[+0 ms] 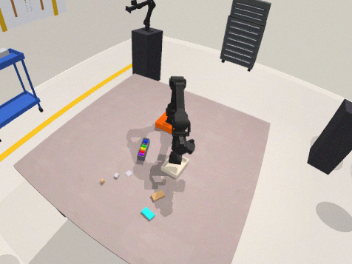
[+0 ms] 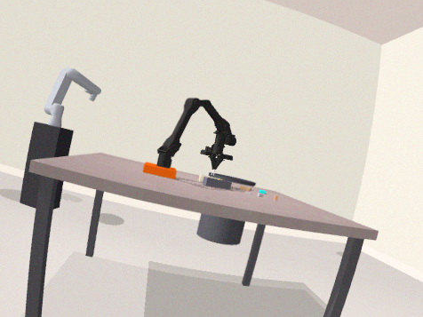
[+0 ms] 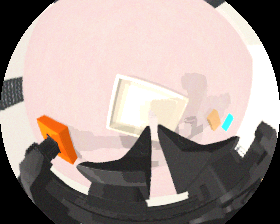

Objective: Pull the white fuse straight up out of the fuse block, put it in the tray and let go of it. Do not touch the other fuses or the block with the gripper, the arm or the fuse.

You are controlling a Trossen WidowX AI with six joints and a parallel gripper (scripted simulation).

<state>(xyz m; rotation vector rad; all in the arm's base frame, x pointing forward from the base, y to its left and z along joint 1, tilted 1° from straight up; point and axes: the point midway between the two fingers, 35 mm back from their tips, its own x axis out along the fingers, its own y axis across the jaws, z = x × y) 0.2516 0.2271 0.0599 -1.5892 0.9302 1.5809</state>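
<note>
My gripper tip is now 10 mm above the white fuse. From my gripper tip the other things lie so: small orange cube 340 mm ahead, 220 mm to the right, 60 mm below; cream tray 70 mm below; cyan block 310 mm ahead, 80 mm to the left, 70 mm below.
</note>
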